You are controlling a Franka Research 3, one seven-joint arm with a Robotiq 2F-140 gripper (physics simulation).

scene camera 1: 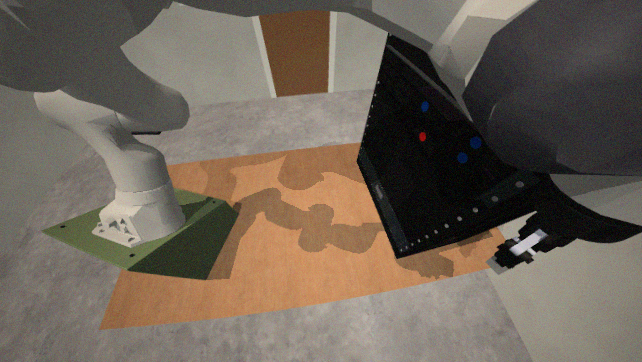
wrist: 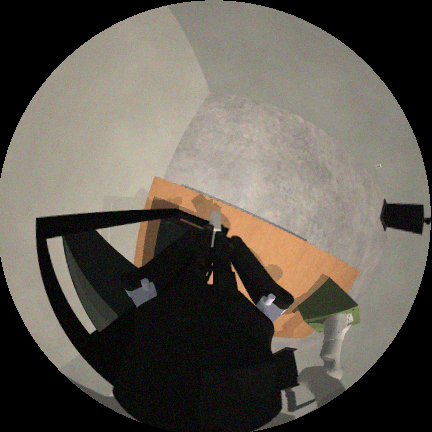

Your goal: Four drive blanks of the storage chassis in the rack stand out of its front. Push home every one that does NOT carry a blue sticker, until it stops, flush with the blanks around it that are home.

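The black rack (scene camera 1: pixel 379 191) (wrist: pixel 100 219) stands tilted in the scene view, with the dark front of the storage chassis (scene camera 1: pixel 440 172) inside it. Blue stickers (scene camera 1: pixel 424 106) (scene camera 1: pixel 475 143) (scene camera 1: pixel 462 158) and a red sticker (scene camera 1: pixel 422 136) show on the chassis front. The outlines of the blanks are too dark to make out, so I cannot tell which stand out. My gripper (scene camera 1: pixel 496 265) (wrist: pixel 214 218) is shut and empty. It is outside the rack, beside its lower right edge in the scene view. No sticker shows in the wrist view.
The arm's large dark links (scene camera 1: pixel 565 90) cover the rack's upper right side. The arm's white base (scene camera 1: pixel 150 220) stands on a green pedestal (scene camera 1: pixel 200 250) (wrist: pixel 327 300). An orange-brown mat (scene camera 1: pixel 280 285) (wrist: pixel 285 260) lies under rack and pedestal. A wall (scene camera 1: pixel 595 280) is at the right.
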